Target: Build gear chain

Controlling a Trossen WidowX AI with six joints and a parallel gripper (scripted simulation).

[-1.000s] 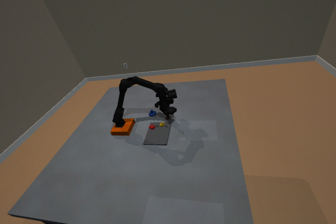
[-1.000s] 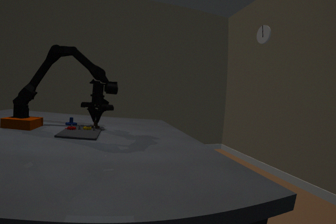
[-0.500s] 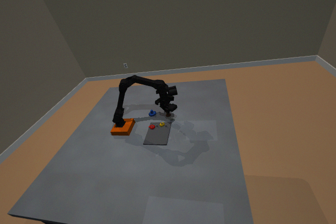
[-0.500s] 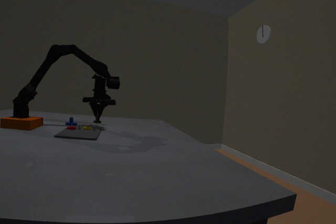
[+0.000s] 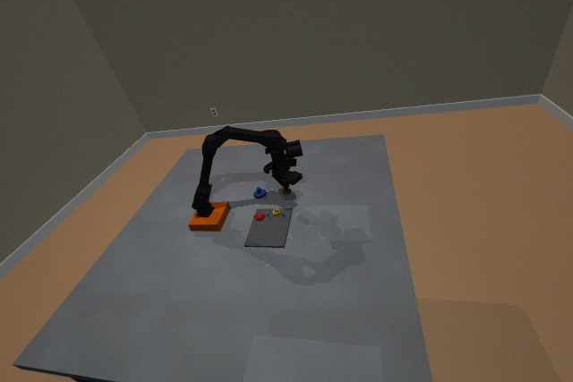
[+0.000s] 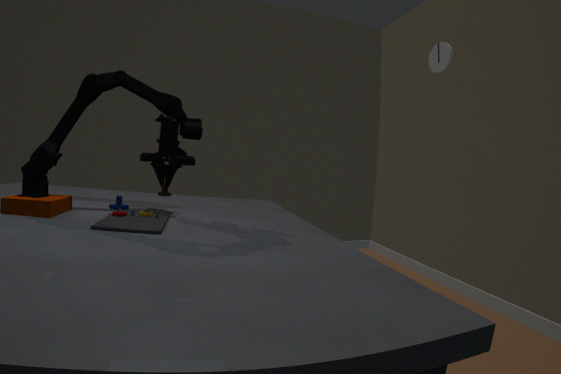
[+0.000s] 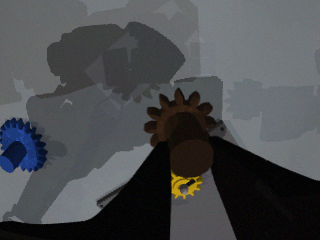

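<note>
Now: the yellow gear 8 cm to the right of my gripper tip, 7 cm below it and 4 cm behind it. The rest, counted from my gripper tip: brown gear 1 cm below; red arrow 13 cm behind, 10 cm to the right, 8 cm below; red gear 12 cm to the right, 11 cm behind, 7 cm below.
</note>
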